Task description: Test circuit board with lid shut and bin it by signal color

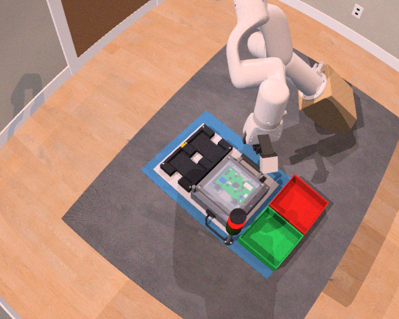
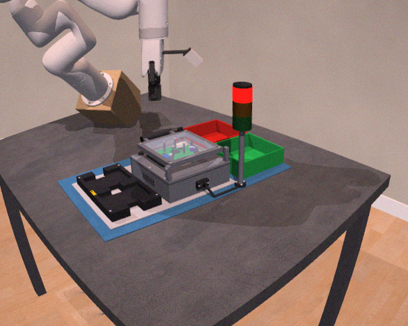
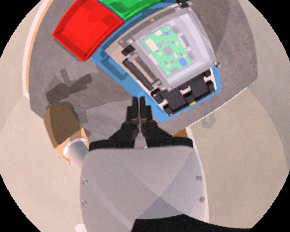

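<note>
Right now my hand is 30 mm short of the black latch hook, 50 mm to the right of it and 120 mm above it. From my hand the other things lie so: green circuit board (80 mm ahead, 10 mm to the right, 140 mm below); then clear lid (90 mm ahead, 10 mm to the right, 120 mm below); then plate (90 mm ahead, 10 mm to the right, 140 mm below).
</note>
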